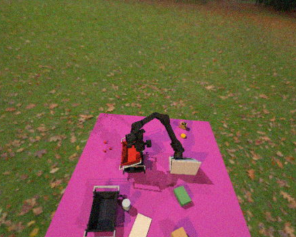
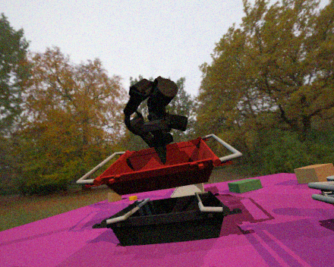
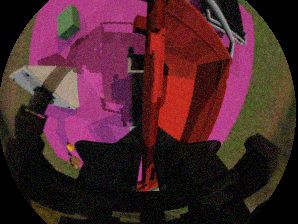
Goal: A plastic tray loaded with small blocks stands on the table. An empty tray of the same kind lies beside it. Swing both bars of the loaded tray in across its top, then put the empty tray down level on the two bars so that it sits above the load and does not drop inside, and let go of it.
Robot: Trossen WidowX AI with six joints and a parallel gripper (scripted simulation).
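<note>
Now: gripper tip 7 cm short of the red tray. The rest, counted from my gripper tip: slab: 50 cm to the left, 16 cm below; green block: 32 cm to the left, 31 cm behind, 14 cm below; brown box: 59 cm to the left, 24 cm behind, 13 cm below.
</note>
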